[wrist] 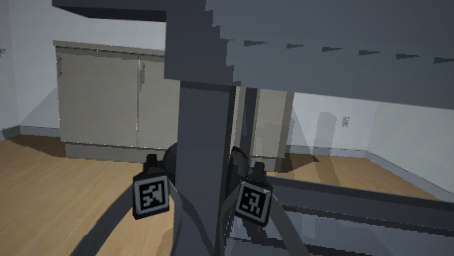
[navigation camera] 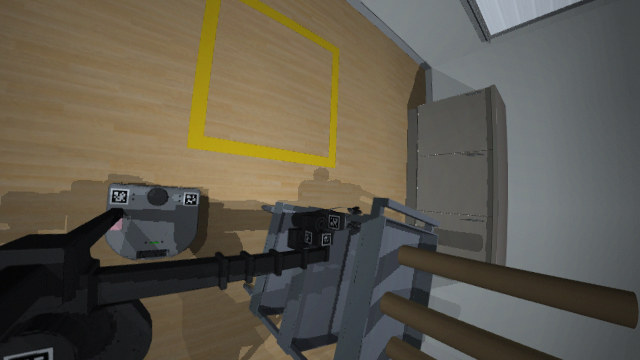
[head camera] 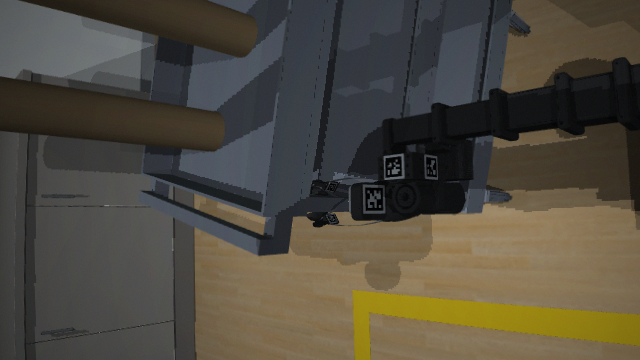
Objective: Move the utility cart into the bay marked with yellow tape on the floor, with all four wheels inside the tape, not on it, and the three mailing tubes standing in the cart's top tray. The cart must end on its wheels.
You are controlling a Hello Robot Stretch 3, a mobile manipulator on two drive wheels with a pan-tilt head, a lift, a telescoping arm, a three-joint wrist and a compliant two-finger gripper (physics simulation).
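Note:
The grey utility cart (head camera: 297, 100) (navigation camera: 356, 285) (wrist: 330, 72) is upright on the floor, outside the bay marked by yellow tape (head camera: 450, 310) (navigation camera: 201, 90). Three brown mailing tubes (navigation camera: 515, 282) (navigation camera: 450, 322) (navigation camera: 404, 350) stand in its top tray; two tubes (head camera: 110, 117) (head camera: 165, 22) show in the head view, their tops cut off. My gripper (head camera: 318, 203) (navigation camera: 354, 217) (wrist: 205, 162) is shut on the cart's corner post (wrist: 202, 115), below the top tray, with one fingertip at each side. Some of the cart's wheels are hidden.
Low cabinets (head camera: 100, 260) (navigation camera: 450, 130) (wrist: 100, 95) stand along the wall (navigation camera: 565, 150) beyond the cart. My base (navigation camera: 152, 220) is on the floor on the cart's other side. My extended arm (navigation camera: 175, 275) (head camera: 535, 107) reaches over to the cart.

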